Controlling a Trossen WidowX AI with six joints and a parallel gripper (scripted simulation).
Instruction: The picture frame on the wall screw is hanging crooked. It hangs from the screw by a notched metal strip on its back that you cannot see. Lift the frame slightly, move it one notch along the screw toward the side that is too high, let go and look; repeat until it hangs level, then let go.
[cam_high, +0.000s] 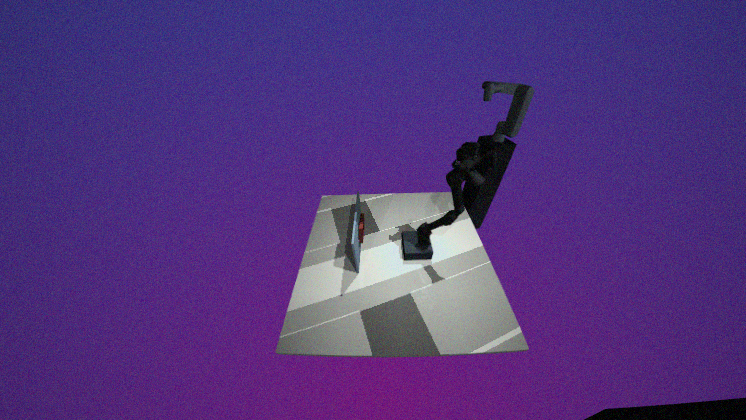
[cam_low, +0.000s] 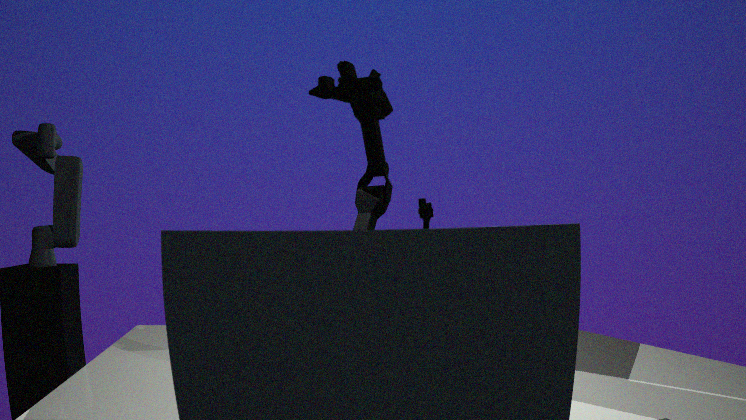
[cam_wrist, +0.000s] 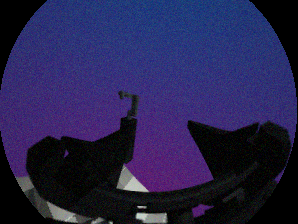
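Right now the picture frame is 63 cm ahead of my gripper tip, 17 cm to the right of it and 57 cm below it. Also, from my gripper tip: upright panel (64 cm ahead, 16 cm to the right, 58 cm below).
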